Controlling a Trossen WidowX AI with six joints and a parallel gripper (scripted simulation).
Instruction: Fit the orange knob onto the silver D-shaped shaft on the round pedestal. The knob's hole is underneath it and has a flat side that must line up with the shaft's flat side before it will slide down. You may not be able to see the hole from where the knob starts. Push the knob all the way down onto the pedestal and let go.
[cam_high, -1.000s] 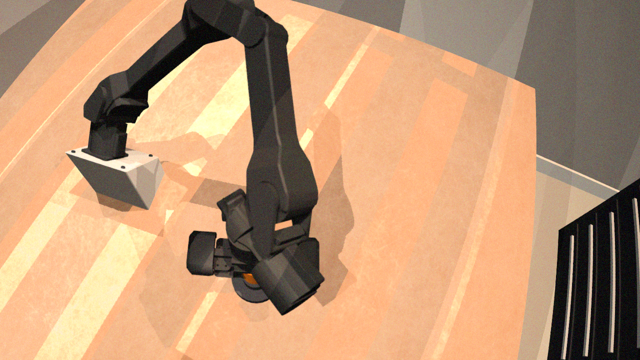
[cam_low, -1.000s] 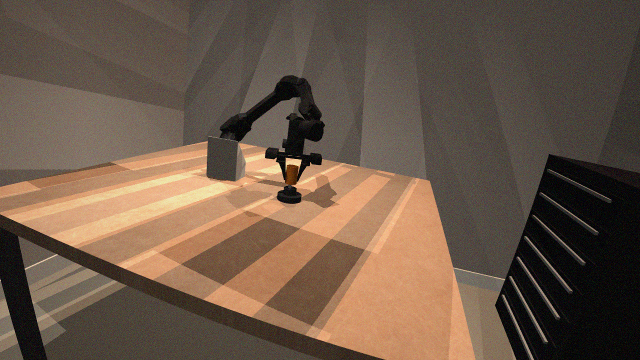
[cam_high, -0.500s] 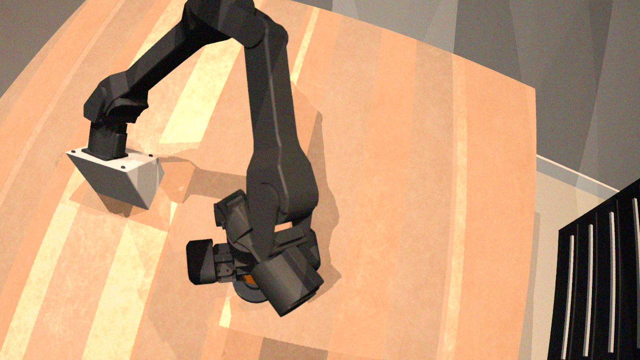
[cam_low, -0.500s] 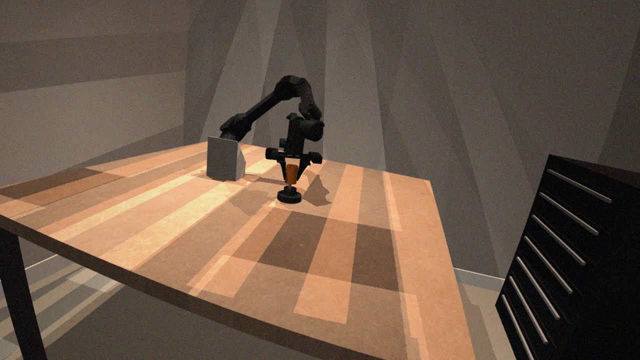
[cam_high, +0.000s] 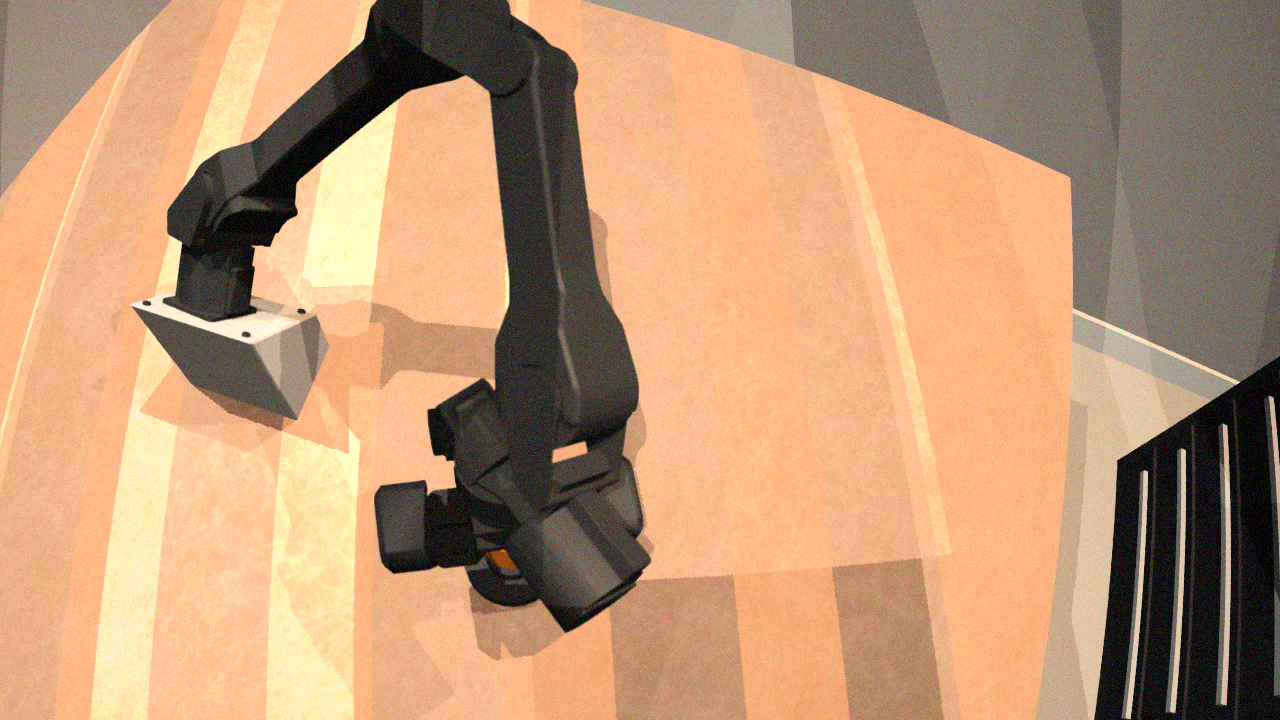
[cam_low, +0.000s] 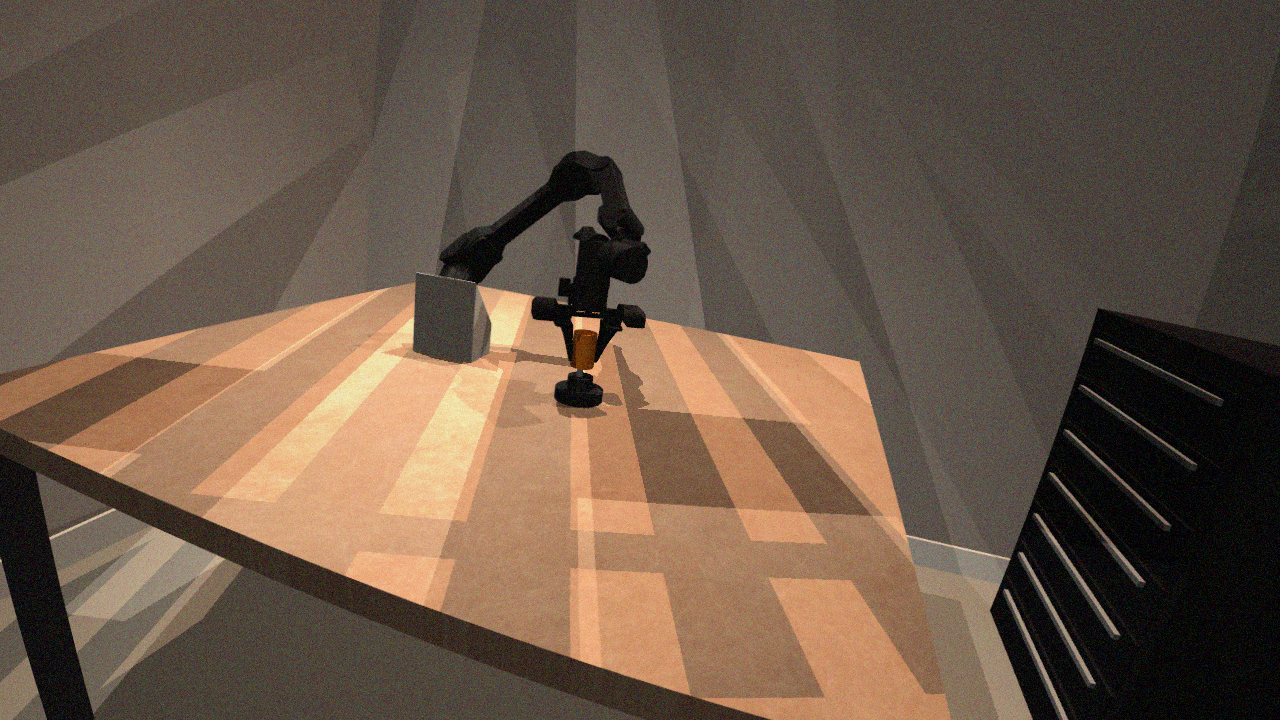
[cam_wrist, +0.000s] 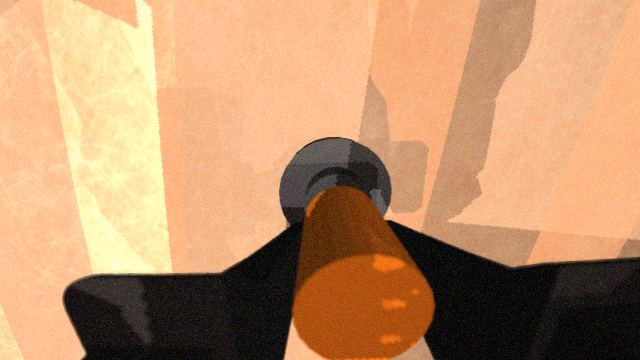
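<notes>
My gripper tip is 3 cm below the orange knob. The rest, counted from my gripper tip: round pedestal (4 cm below).
</notes>
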